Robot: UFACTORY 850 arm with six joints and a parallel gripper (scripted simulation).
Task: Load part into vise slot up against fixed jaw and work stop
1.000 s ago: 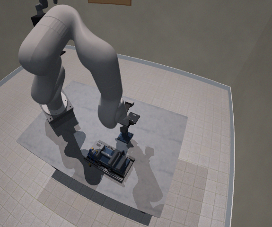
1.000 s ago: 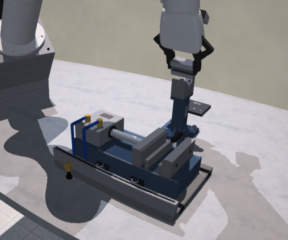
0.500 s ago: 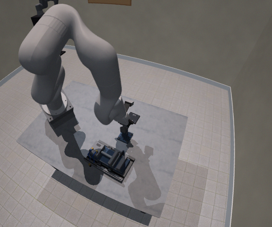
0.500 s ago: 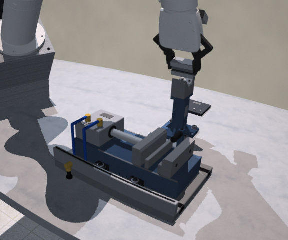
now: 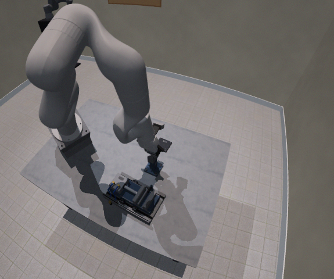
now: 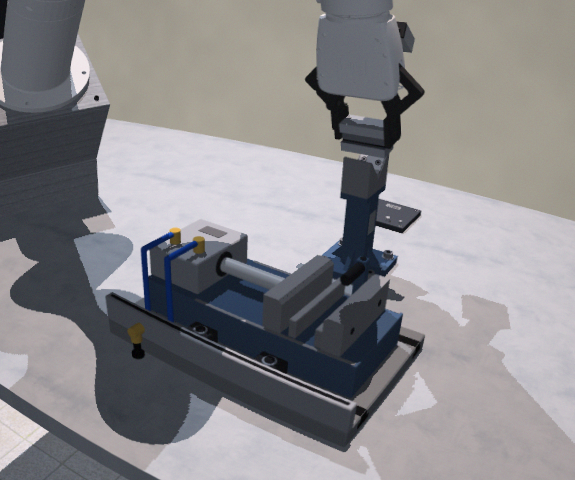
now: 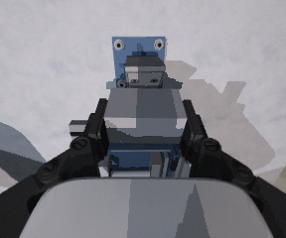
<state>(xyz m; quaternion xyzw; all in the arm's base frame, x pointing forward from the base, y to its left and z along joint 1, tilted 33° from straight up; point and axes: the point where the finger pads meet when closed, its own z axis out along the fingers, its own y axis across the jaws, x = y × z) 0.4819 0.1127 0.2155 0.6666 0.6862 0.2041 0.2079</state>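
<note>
Right now my hand is 1 cm above the part. Also, from my hand: black work stop 5 cm ahead, 17 cm to the right, 11 cm below; cylinder rod 4 cm behind, 21 cm to the right, 12 cm below; blue post 14 cm below.
</note>
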